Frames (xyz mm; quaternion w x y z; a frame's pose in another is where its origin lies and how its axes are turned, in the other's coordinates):
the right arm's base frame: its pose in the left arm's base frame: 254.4 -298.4 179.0 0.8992 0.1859 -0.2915 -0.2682
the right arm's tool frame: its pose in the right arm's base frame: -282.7 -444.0 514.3 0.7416 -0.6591 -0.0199 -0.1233
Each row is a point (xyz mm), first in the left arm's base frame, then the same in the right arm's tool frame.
Working: the left arm's base frame: its pose in the right arm's tool frame: -322.0 549.8 397.0 0.7505 0.4242 0.0344 0.5056

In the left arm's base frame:
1: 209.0 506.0 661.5
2: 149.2 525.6 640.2
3: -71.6 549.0 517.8
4: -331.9 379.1 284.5
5: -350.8 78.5 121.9
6: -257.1 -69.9 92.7
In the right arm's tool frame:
1: -271.7 381.5 1237.5
2: -325.3 349.8 1214.5
3: -508.6 252.5 1068.9
4: -623.3 165.9 707.8
5: -491.3 210.1 395.1
6: -351.4 282.4 312.2

